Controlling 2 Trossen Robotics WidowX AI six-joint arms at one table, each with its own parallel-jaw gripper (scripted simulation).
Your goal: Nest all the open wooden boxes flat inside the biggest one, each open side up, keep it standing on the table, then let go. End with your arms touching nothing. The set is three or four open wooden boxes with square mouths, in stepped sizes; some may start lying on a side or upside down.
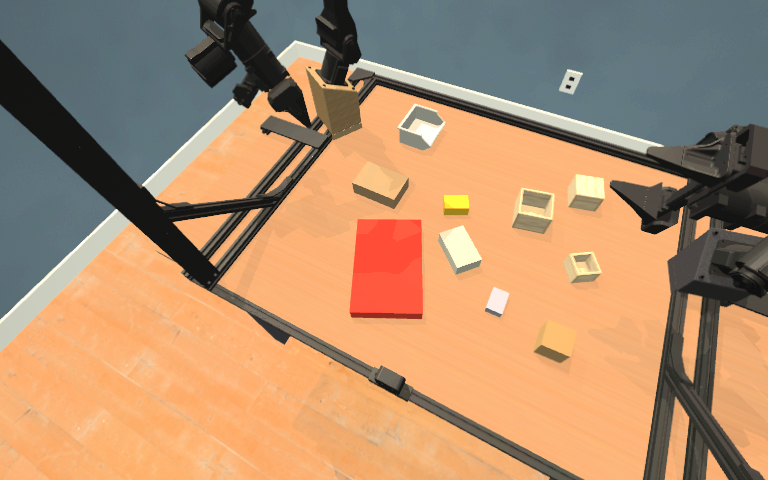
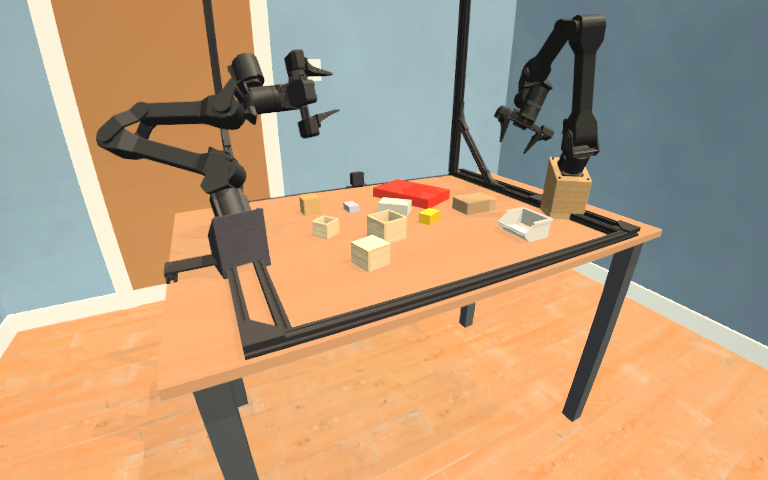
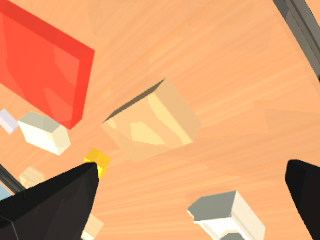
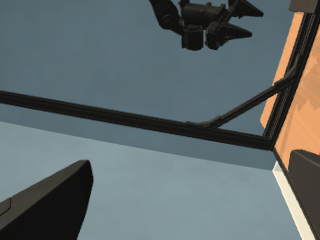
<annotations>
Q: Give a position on a middle-sized wooden box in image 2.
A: At 370, 253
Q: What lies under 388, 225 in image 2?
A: A biggest wooden box.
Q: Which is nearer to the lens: the middle-sized wooden box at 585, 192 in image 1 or the cream block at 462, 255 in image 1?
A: The cream block.
</annotations>
